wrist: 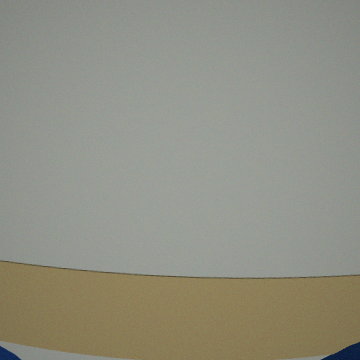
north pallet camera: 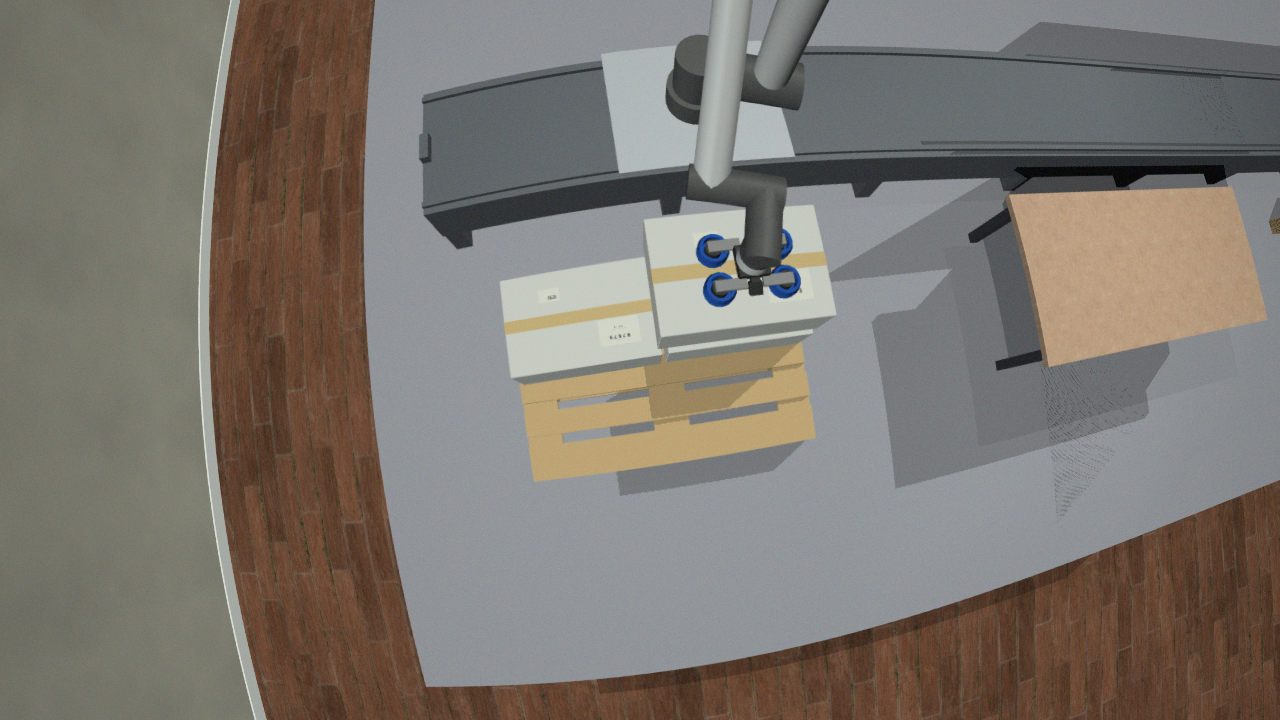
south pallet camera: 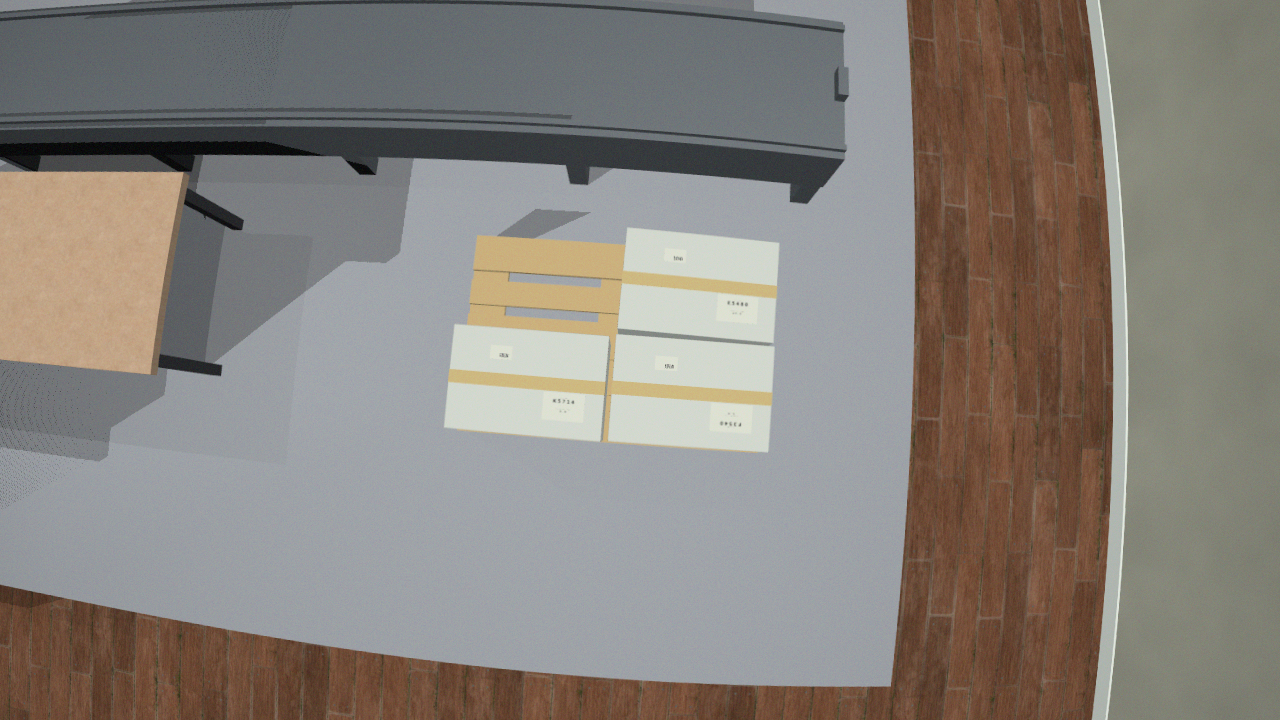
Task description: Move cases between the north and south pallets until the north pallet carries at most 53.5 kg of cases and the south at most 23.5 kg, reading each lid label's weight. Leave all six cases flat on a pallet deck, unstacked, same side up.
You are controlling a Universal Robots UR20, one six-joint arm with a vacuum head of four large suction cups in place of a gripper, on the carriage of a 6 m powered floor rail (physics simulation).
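Places are measured from the arm's base along level axes (x right, y up, z back), in centimetres.
Pixels of known places: hand at its tool point: [wrist: 163, 252]; arm's base at its link origin: [north pallet camera: 695, 100].
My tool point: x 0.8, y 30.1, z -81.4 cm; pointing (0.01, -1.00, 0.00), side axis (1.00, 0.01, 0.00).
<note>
For each thing: its top centre in the pictures, then the offset to it from my tool point. Level surfaces: height alone.
- white case at its top centre: [wrist: 220, 335] [north pallet camera: 742, 266] dx +1.7, dy +2.4, dz +0.7 cm
- third case at its top centre: [north pallet camera: 578, 316] dx +57.0, dy -43.6, dz +1.3 cm
- tan-topped table at its surface level: dy -34.2 cm
My suction gripper [north pallet camera: 750, 265] is shut on a white case [north pallet camera: 680, 313] [wrist: 180, 140], holding it level above the north pallet's back right. Another case [north pallet camera: 742, 345] shows as a thin strip beneath it, mostly hidden. A third case [north pallet camera: 554, 351] lies at the back left of the north pallet [north pallet camera: 671, 456], whose front boards are bare. On the south pallet [south pallet camera: 546, 257], cases lie flat at back right [south pallet camera: 662, 310], front right [south pallet camera: 662, 422] and front left [south pallet camera: 501, 409]; its back left is bare. The weight labels are too small to read surely. Blue cup edges show in the wrist view.
The dark floor rail [north pallet camera: 519, 134] [south pallet camera: 447, 80] runs behind both pallets, with the arm's light carriage plate [north pallet camera: 644, 116] behind the north pallet. A tan-topped table [north pallet camera: 1136, 268] [south pallet camera: 80, 268] stands between the pallets.
</note>
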